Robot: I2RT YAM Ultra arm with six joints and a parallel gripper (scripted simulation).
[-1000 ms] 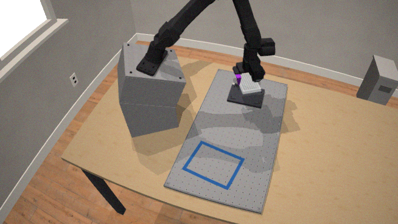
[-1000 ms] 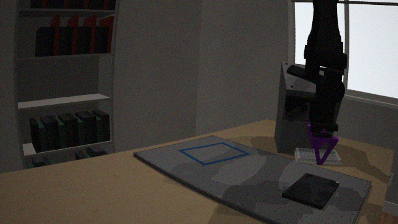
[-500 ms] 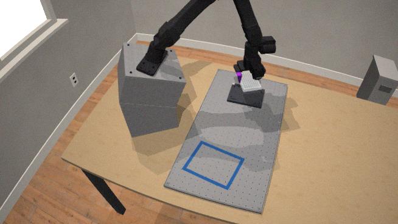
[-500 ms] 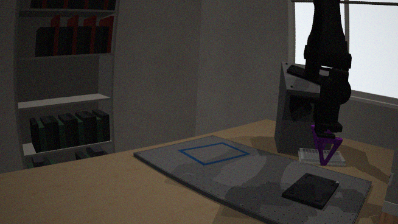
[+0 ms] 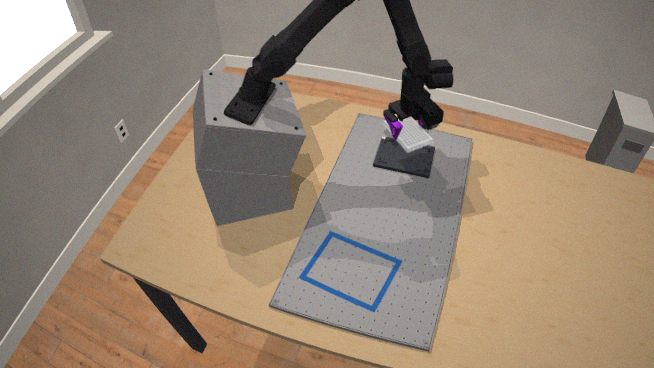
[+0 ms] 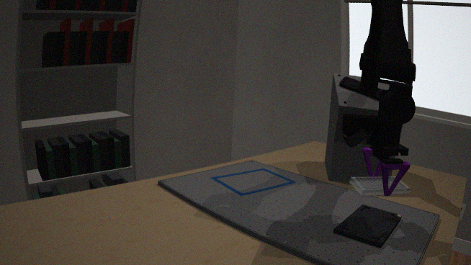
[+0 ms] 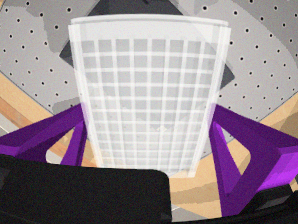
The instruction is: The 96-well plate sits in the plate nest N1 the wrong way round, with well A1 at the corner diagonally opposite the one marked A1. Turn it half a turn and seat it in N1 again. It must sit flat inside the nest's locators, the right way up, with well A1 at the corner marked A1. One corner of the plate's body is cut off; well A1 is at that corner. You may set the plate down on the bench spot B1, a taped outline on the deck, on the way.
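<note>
The white 96-well plate is right at my hand. The rest, counted from my hand: dark plate nest N1: 10 cm below; light mark: 7 cm behind, 6 cm to the left, 9 cm below.
</note>
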